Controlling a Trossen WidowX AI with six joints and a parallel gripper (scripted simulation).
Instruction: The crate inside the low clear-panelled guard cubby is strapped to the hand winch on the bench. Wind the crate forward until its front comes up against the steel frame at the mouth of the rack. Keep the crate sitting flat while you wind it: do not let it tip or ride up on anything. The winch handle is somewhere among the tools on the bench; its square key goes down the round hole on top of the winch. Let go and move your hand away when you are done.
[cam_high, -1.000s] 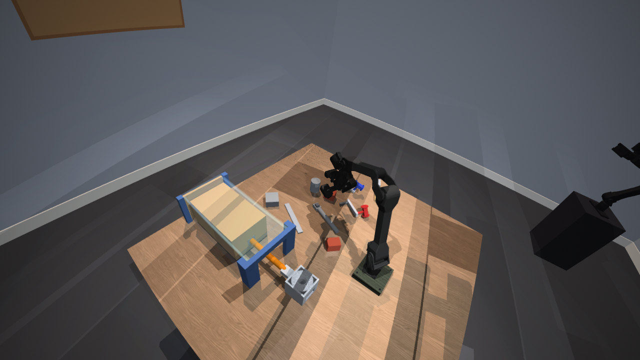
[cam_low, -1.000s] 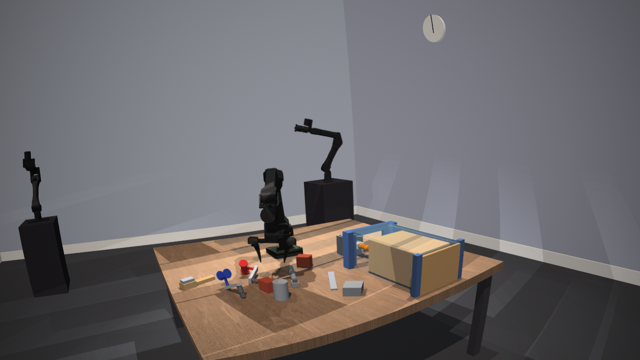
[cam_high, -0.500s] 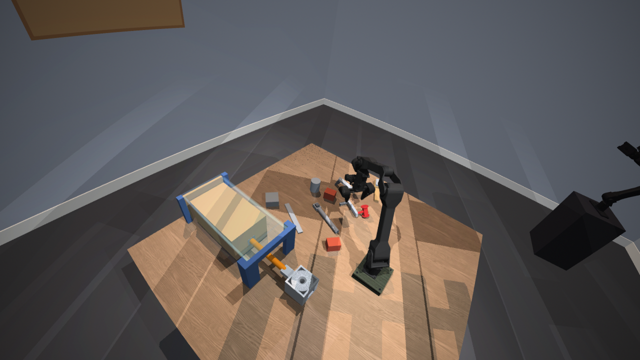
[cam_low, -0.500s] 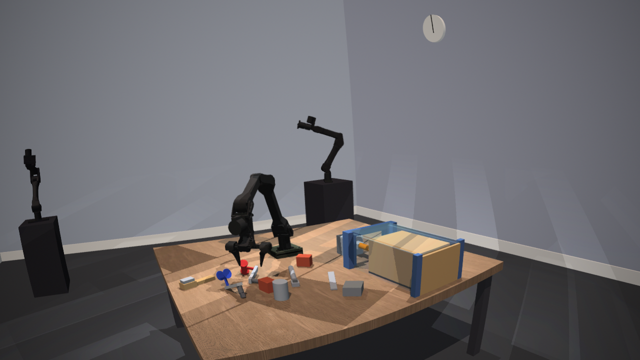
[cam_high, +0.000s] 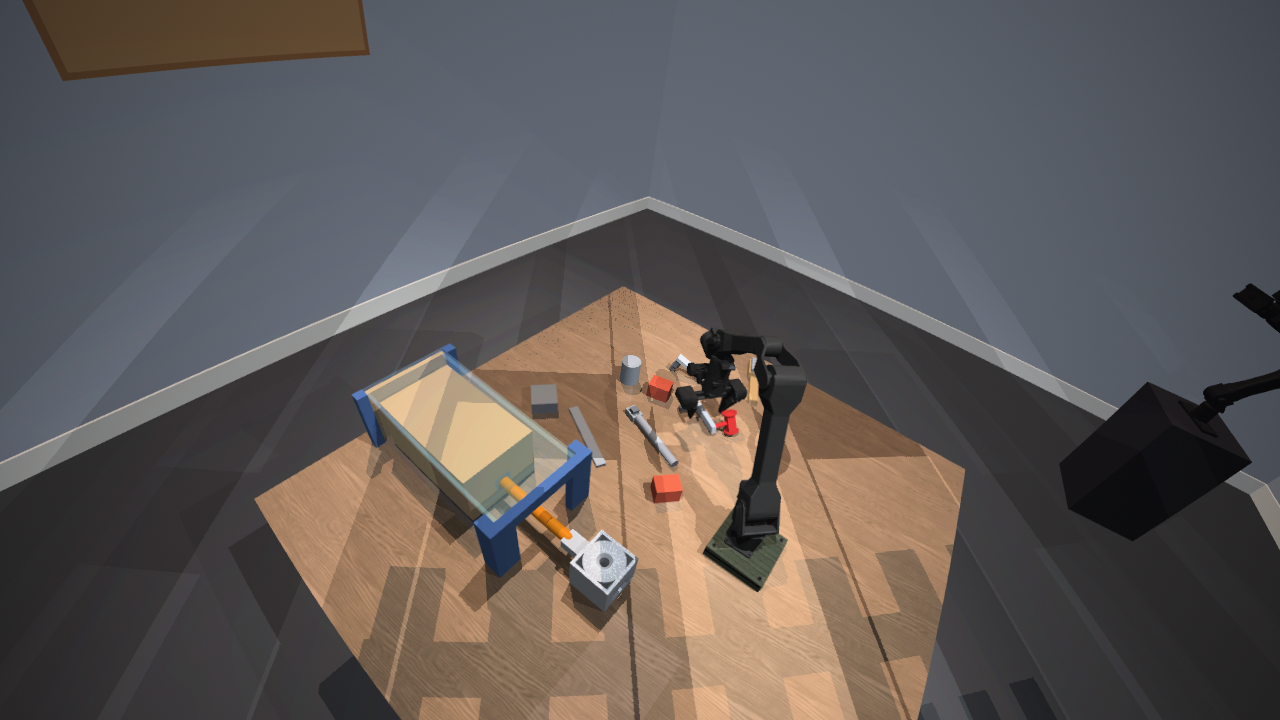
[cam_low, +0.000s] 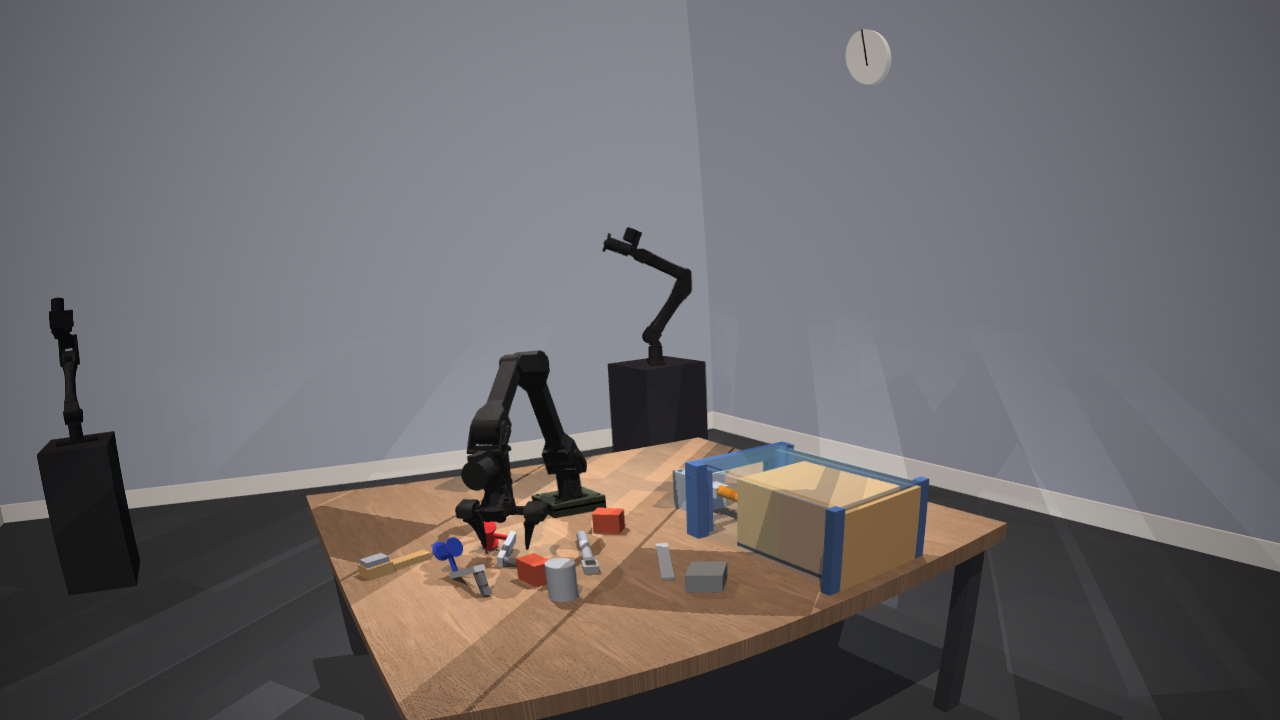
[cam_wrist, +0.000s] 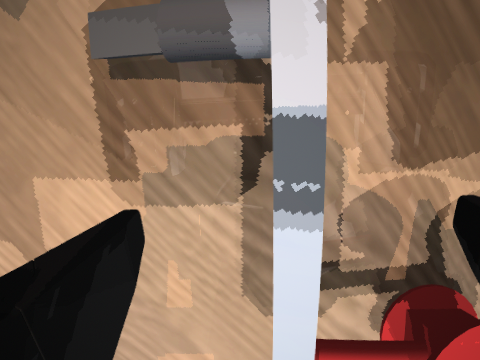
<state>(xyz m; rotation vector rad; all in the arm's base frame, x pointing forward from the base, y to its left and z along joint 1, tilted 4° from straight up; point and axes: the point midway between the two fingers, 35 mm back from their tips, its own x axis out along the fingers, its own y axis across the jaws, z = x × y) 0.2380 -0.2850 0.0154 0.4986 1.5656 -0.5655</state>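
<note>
My gripper tip is now 1 cm past the winch handle. Round my gripper tip: blue knob 5 cm ahead, 14 cm to the right, 2 cm above; red knob 6 cm behind, 1 cm above; wooden-handled tool 5 cm behind, 25 cm to the right.
</note>
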